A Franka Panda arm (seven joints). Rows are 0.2 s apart.
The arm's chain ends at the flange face. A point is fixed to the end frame.
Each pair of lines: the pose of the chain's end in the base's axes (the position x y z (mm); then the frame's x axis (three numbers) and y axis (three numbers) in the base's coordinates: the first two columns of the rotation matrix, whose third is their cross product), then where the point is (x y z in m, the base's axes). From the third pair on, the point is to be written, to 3 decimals.
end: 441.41 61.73 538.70 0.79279 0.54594 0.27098 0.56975 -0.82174 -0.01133
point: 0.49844 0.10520 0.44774
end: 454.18 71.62 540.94 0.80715 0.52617 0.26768 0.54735 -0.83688 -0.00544
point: 0.51240 0.11292 0.44972
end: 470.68 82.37 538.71 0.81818 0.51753 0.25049 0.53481 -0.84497 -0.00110
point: 0.528 0.122 0.446
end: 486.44 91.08 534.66 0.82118 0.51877 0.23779 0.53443 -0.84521 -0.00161
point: 0.543 0.130 0.441
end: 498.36 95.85 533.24 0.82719 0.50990 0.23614 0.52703 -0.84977 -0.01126
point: 0.555 0.135 0.440
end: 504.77 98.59 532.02 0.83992 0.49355 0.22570 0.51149 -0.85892 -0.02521
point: 0.560 0.137 0.438
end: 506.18 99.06 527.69 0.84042 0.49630 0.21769 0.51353 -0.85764 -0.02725
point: 0.561 0.137 0.433
